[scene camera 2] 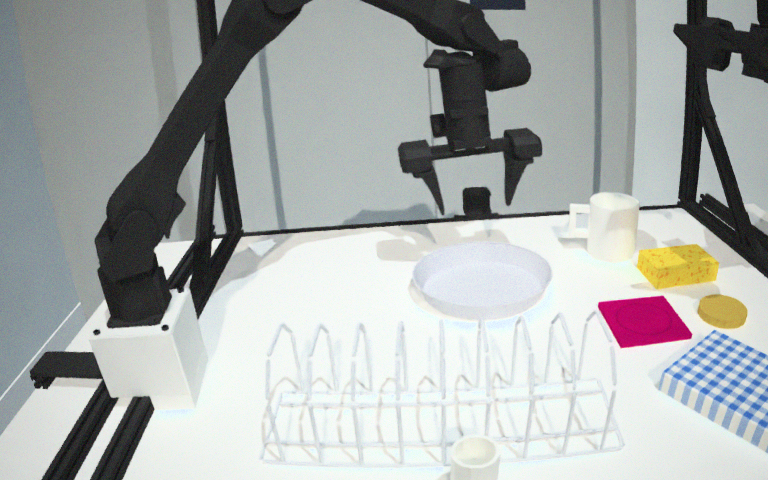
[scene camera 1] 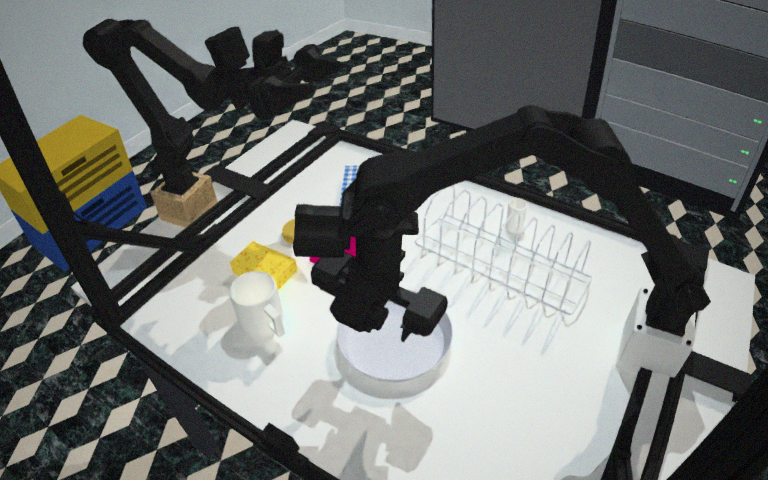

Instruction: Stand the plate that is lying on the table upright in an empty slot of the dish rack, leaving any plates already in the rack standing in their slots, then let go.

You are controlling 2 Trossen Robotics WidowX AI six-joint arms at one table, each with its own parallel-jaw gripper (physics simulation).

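Seen in the pictures: left gripper, fingertip midpoint: (scene camera 2: 700, 31) (scene camera 1: 329, 76); right gripper, fingertip midpoint: (scene camera 2: 475, 209); left arm's base, link origin: (scene camera 1: 180, 184); right arm's base, link origin: (scene camera 2: 140, 311) (scene camera 1: 666, 316).
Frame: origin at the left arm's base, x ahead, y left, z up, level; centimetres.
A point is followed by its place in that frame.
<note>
The pale lilac plate (scene camera 1: 390, 362) {x 57.9, y -20.4, z -7.5 cm} (scene camera 2: 481, 283) {x 56.7, y -17.4, z -7.5 cm} lies flat on the table, its rim facing up. The white wire dish rack (scene camera 1: 590, 278) {x 86.7, y 9.6, z -7.4 cm} (scene camera 2: 373, 403) {x 75.2, y 4.7, z -6.9 cm} stands beside it, with no plate in its slots. My right gripper (scene camera 1: 390, 332) {x 56.3, y -21.1, z 2.0 cm} (scene camera 2: 475, 207) {x 56.3, y -21.1, z 2.0 cm} is open and empty, pointing down. It overlaps the plate in scene camera 1, and its fingertips show above and behind the plate in scene camera 2. My left gripper (scene camera 1: 325, 74) {x 38.7, y 3.5, z 28.2 cm} is open and empty, raised far from the plate beyond the table's back left part; it is partly cut off in scene camera 2.
A white mug (scene camera 1: 254, 305) {x 36.0, y -23.6, z 0.8 cm} (scene camera 2: 613, 226) {x 35.7, y -17.1, z -1.8 cm}, a yellow sponge (scene camera 1: 263, 263) {x 28.2, y -10.4, z -4.7 cm} (scene camera 2: 677, 266) {x 29.9, y -7.2, z -4.7 cm}, a round yellow piece (scene camera 2: 722, 310) {x 29.1, y 3.1, z -6.5 cm}, a magenta square (scene camera 2: 644, 320) {x 40.5, y 0.2, z -6.9 cm} and a blue checked cloth block (scene camera 2: 719, 384) {x 41.3, y 16.6, z -5.2 cm} lie to one side. A small white cup (scene camera 1: 515, 217) {x 69.4, y 17.5, z -3.4 cm} (scene camera 2: 474, 458) {x 68.8, y 17.9, z -3.9 cm} stands close beside the rack.
</note>
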